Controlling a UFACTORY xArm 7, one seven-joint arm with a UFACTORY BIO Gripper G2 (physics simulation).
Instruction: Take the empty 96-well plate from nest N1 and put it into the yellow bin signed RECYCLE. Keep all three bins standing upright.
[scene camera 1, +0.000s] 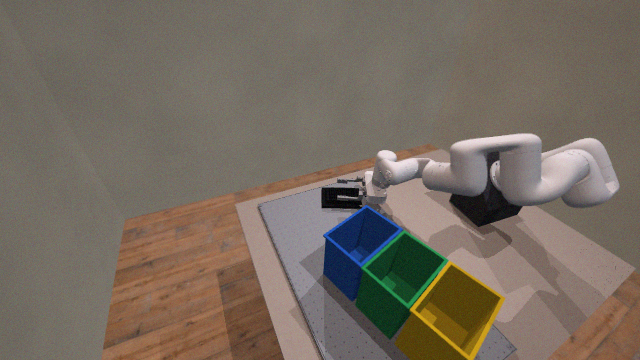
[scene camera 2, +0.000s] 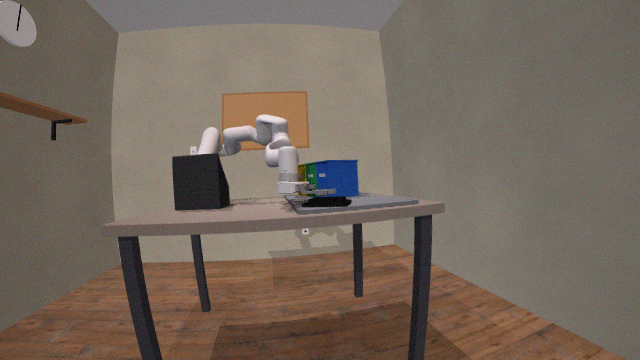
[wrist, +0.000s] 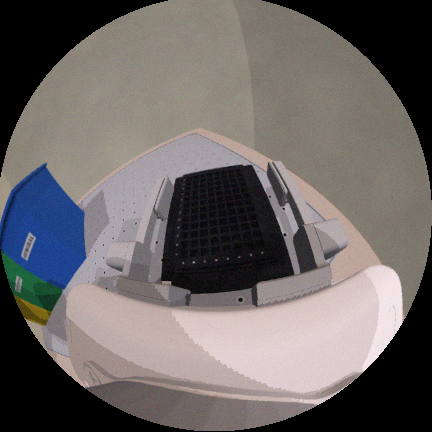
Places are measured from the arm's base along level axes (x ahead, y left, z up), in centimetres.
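Pixels of known places: hand, its tool point: (scene camera 1: 342, 189) (scene camera 2: 326, 192) (wrist: 218, 188); arm's base, origin of its link: (scene camera 2: 200, 172).
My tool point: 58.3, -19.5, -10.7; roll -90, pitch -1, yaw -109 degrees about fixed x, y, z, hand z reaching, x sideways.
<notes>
Ahead of a thing's pixels: the offset from my tool point to its top centre, as dx, dy, dz. Level surfaces: height alone.
The black 96-well plate {+0.4, +0.4, -2.1} (scene camera 1: 328, 196) (scene camera 2: 327, 202) (wrist: 217, 220) lies flat at the far end of the grey perforated board; nest N1 cannot be told apart from it. My gripper (scene camera 1: 340, 190) (scene camera 2: 325, 195) (wrist: 222, 187) is partly open, low over the plate, one finger along each long side. In the wrist view a gap shows between each fingertip and the plate, and nothing is held. The yellow bin {-4.5, +57.8, +13.3} (scene camera 1: 425, 340) (scene camera 2: 301, 172) (wrist: 36, 312) stands upright, at the near end of the bin row in scene camera 1; its sign is not readable.
The blue bin {+7.2, +34.1, +13.3} (scene camera 1: 341, 270) (scene camera 2: 340, 178) (wrist: 45, 225) stands upright nearest the plate. The green bin {+1.4, +45.9, +13.3} (scene camera 1: 382, 315) (scene camera 2: 311, 175) (wrist: 27, 280) stands upright between blue and yellow. The bins stand on the grey board {dz -4.7} (scene camera 1: 285, 240) (scene camera 2: 390, 201) (wrist: 125, 185). A black block (scene camera 1: 482, 210) (scene camera 2: 197, 182) stands under the arm's base.
</notes>
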